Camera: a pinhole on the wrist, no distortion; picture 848 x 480 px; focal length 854.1 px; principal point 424.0 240.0 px. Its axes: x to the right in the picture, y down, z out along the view. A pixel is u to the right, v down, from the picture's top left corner.
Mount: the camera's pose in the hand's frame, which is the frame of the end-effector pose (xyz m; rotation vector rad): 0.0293 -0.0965 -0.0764 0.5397 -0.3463 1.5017
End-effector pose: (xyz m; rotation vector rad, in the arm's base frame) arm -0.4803 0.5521 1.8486 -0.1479 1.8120 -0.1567
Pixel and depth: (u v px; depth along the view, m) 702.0 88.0 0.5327
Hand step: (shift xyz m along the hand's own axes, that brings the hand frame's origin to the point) 0.1919 -0.2350 0.4501
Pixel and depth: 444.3 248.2 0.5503
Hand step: 0.0859 -0.3811 0.3914
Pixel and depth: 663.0 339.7 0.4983
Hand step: 0.0345 -0.2473 0.4220
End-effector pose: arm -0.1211 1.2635 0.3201 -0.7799 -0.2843 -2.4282
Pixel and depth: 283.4 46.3 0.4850
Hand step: 0.1881 -0.4227 0.2730
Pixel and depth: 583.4 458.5 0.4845
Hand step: -0.0350 -0.2822 0.3923
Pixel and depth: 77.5 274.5 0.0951
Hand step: 0.0340 -0.1802 -0.0170
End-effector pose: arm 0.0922 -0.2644 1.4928 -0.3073 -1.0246 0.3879
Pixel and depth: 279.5 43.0 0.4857
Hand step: 0.1900 -0.4250 0.2721
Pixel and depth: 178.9 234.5 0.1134
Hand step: 0.0409 -0.1848 0.0009
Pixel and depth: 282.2 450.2 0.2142
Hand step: -0.0011 -0.2423 0.0902
